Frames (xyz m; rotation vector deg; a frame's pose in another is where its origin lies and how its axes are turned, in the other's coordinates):
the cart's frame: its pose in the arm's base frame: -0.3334 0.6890 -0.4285 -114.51 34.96 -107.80
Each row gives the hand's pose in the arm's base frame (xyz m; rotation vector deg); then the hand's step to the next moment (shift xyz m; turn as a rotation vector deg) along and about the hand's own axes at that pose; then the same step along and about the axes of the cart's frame.
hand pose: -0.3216 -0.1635 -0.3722 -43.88 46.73 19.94
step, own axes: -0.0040 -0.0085 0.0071 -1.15 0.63 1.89
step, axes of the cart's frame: 0.0093 -0.0052 0.0050 0.27 -2.26 -0.31
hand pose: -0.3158 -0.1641 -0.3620 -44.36 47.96 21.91
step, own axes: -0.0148 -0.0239 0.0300 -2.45 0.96 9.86
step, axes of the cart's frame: 0.0277 -0.0250 0.0172 0.85 -9.94 2.17
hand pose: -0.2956 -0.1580 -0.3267 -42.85 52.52 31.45
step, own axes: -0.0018 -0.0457 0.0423 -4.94 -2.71 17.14
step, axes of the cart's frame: 0.0287 -0.0248 0.0494 4.79 -16.14 6.48
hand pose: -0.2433 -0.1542 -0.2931 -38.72 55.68 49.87
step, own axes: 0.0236 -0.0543 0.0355 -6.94 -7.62 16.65
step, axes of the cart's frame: -0.0030 -0.0133 0.0677 8.52 -14.56 9.94
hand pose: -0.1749 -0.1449 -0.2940 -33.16 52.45 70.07
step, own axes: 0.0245 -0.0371 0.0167 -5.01 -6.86 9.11
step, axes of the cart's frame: -0.0199 -0.0098 0.0420 6.12 -7.39 7.93
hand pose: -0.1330 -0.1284 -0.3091 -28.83 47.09 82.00
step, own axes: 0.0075 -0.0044 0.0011 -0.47 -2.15 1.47
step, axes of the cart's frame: -0.0074 -0.0020 0.0042 0.60 -1.15 2.31
